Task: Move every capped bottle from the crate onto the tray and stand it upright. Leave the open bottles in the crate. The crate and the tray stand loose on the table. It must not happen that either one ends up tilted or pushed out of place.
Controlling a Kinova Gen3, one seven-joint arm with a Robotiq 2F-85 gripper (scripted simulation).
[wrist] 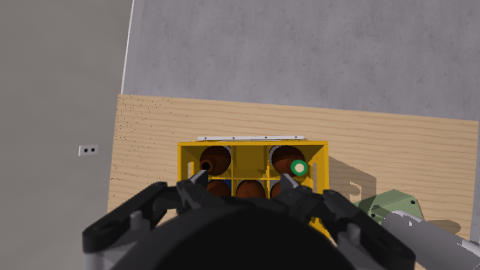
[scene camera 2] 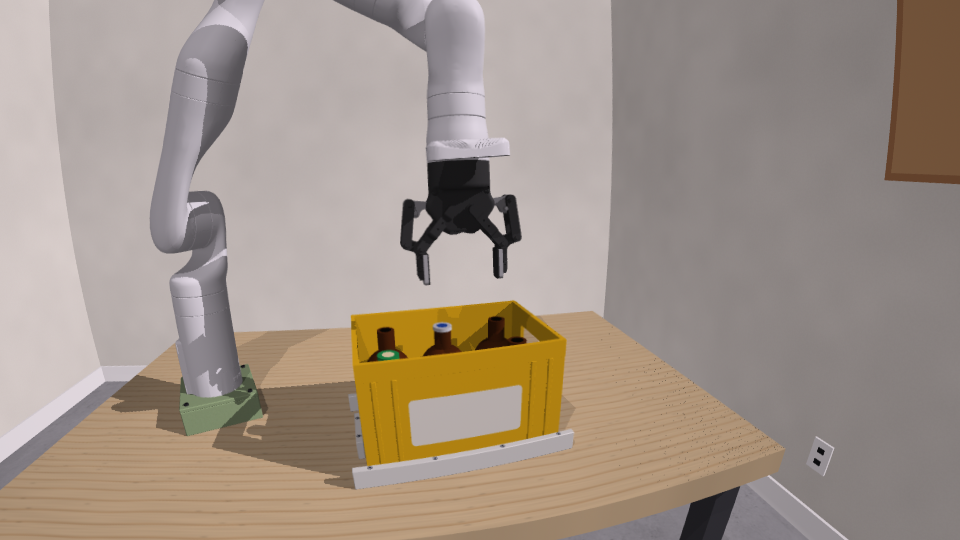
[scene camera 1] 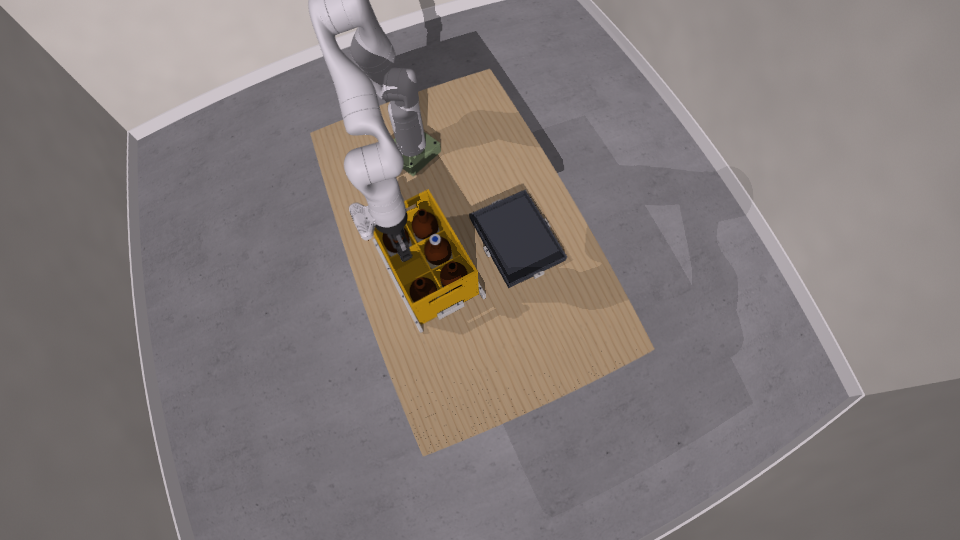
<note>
In view: the gripper (scene camera 2: 463, 280), a yellow crate (wrist: 249, 158) and a white rail (scene camera 2: 425, 468).
The gripper also shows in the wrist view (wrist: 243, 179).
</note>
